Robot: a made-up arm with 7 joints.
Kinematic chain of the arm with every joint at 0, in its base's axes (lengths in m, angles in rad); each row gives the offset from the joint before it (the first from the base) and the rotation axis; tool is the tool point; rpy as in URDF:
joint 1: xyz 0 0 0.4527 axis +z
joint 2: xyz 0 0 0 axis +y
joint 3: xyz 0 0 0.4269 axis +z
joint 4: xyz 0.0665 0 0 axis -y
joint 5: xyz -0.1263 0 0.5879 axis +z
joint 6: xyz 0 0 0 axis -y
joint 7: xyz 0.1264 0 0 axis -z
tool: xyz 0 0 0 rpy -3.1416 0 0
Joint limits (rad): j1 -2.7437..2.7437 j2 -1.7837..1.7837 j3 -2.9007..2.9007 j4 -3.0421..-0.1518 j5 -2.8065..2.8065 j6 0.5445..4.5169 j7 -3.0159..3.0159
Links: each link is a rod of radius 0.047 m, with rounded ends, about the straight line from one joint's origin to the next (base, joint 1, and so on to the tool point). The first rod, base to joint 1, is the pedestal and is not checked.
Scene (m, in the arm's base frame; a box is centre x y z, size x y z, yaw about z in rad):
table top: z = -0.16
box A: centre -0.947 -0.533 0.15 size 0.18 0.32 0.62 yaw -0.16
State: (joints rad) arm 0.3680 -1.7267 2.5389 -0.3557 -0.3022 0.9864 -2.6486
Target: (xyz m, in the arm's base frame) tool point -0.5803 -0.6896 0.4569
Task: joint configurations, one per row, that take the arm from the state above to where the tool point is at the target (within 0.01 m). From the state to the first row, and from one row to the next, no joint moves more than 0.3 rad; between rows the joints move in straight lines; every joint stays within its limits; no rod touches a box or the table.
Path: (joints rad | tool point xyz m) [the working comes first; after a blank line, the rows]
Joints at the target: 1.0816 -0.6822 2.9007 -1.3980 -0.1876 0.5445 -2.6486
Straight joint move there: touches box A.

1: 0.1235 -1.4560 2.5992 -0.4305 -0.2657 0.9853 -2.7098 | -1.1157 0.0346 0.3288
2: -0.1210 -1.1853 2.6595 -0.5054 -0.2292 0.9841 -2.7710 | -1.0685 0.3082 0.5703
3: -0.3654 -0.9146 2.7198 -0.5802 -0.1927 0.9830 -2.8322 | -0.9095 0.5357 0.8024
4: -0.6099 -0.6439 2.7801 -0.6551 -0.1561 0.9819 -2.8935 | -0.6713 0.6729 1.0146
5: -0.8544 -0.3732 2.8404 -0.7299 -0.1196 0.9808 -2.9547 | -0.4025 0.6943 1.1977
6: -1.0989 -0.1025 2.9007 -0.8047 -0.0831 0.9796 -3.0159 | -0.1578 0.5982 1.3432
7: -0.8263 -0.1750 2.9007 -0.8789 -0.0962 0.9253 -2.9700 | -0.3673 0.6079 1.2491
8: -0.5538 -0.2474 2.9007 -0.9530 -0.1092 0.8709 -2.9241 | -0.5770 0.5347 1.1452
9: -0.2812 -0.3199 2.9007 -1.0272 -0.1223 0.8165 -2.8782 | -0.7548 0.3846 1.0338
10: -0.0086 -0.3924 2.9007 -1.1014 -0.1353 0.7621 -2.8322 | -0.8735 0.1752 0.9176
11: 0.2639 -0.4648 2.9007 -1.1755 -0.1484 0.7077 -2.7863 | -0.9153 -0.0668 0.7994
12: 0.5365 -0.5373 2.9007 -1.2497 -0.1614 0.6533 -2.7404 | -0.8744 -0.3106 0.6816
13: 0.8090 -0.6098 2.9007 -1.3238 -0.1745 0.5989 -2.6945 | -0.7572 -0.5263 0.5666
14: 1.0816 -0.6822 2.9007 -1.3980 -0.1876 0.5445 -2.6486 | -0.5803 -0.6896 0.4569

